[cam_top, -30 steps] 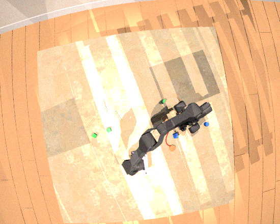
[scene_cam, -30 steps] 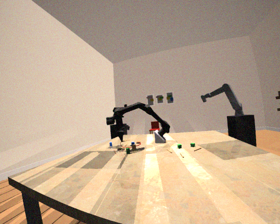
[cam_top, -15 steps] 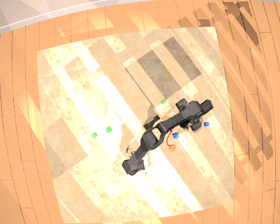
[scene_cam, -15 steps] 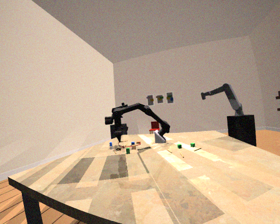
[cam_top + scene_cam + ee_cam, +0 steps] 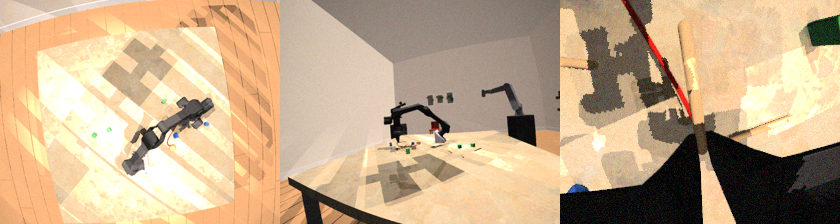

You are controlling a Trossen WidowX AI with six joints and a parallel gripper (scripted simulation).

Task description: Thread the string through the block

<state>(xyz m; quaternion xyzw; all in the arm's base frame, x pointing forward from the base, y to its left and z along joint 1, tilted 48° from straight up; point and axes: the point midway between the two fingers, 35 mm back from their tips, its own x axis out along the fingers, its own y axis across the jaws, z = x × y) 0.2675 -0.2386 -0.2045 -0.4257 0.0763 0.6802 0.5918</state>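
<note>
The thin wooden stick lies 10 mm to the left of my gripper tip and 10 mm behind it. The rest, counted from my gripper tip: blue cube: 130 mm behind, 70 mm to the left, 40 mm below; then blue cylinder: 140 mm to the right, 90 mm behind, 40 mm below; then wooden block: 130 mm to the left, 40 mm below, 20 mm behind.
</note>
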